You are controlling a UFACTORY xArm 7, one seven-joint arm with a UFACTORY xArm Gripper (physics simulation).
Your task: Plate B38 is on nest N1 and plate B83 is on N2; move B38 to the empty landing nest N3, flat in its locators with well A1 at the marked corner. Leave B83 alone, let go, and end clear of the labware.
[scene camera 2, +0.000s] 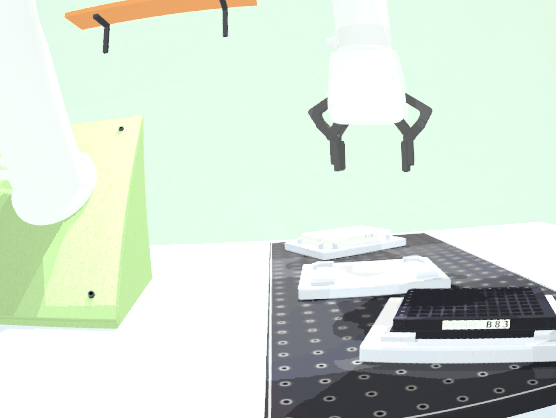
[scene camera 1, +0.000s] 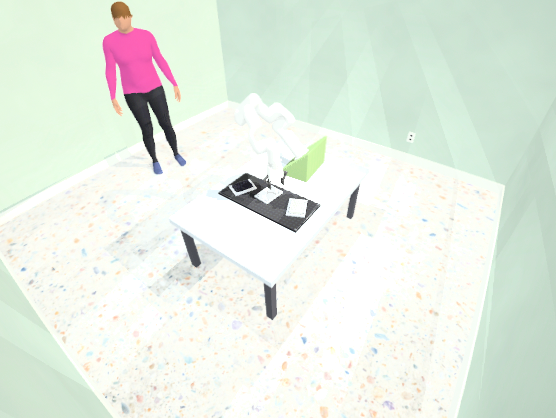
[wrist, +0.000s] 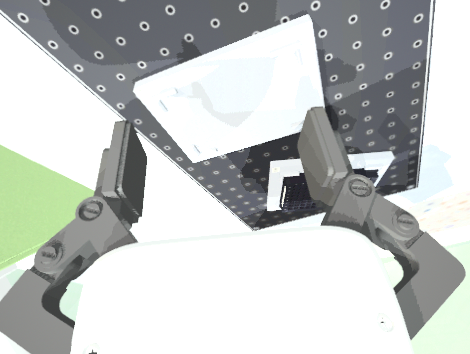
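Observation:
My gripper (scene camera 1: 276, 182) (scene camera 2: 372, 167) (wrist: 221, 132) is open and empty, fingers pointing down, well above the middle nest. That empty white nest, N3 (scene camera 1: 269, 195) (scene camera 2: 350, 293) (wrist: 230, 58), has raised corner locators; I cannot make out its marked corner. The pale plate B38 (scene camera 1: 297, 206) (scene camera 2: 350, 236) sits on the white nest N1 (scene camera 2: 345, 251) at the far end in scene camera 2; its label is too faint to read. The black plate B83 (scene camera 1: 243, 186) (scene camera 2: 470, 305) (wrist: 300, 192) sits on the white nest N2 (scene camera 2: 450, 354) (wrist: 275, 172); a finger partly hides it in the wrist view.
The nests stand on a dark perforated board (scene camera 1: 265, 207) (scene camera 2: 300, 360) (wrist: 110, 45) on a white table (scene camera 1: 225, 227) (scene camera 2: 210, 300). A green angled stand (scene camera 1: 315, 162) (scene camera 2: 132, 250) is beside the arm's base. An orange wall shelf (scene camera 2: 160, 9) and a standing person (scene camera 1: 135, 60) are farther off.

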